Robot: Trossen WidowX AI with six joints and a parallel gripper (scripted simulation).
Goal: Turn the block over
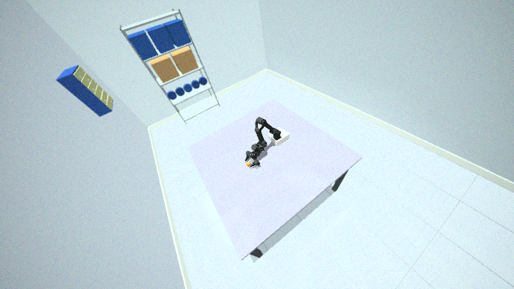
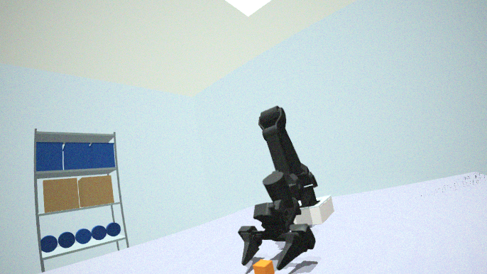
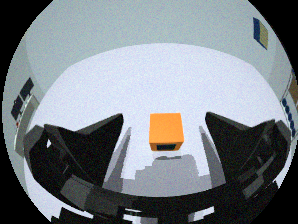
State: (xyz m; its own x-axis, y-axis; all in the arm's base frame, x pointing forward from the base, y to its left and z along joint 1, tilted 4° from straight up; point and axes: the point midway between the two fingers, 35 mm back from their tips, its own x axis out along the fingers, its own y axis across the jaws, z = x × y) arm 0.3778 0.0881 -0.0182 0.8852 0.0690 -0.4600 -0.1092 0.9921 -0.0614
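My gripper tip is now 20 mm past the block and 10 mm above it.
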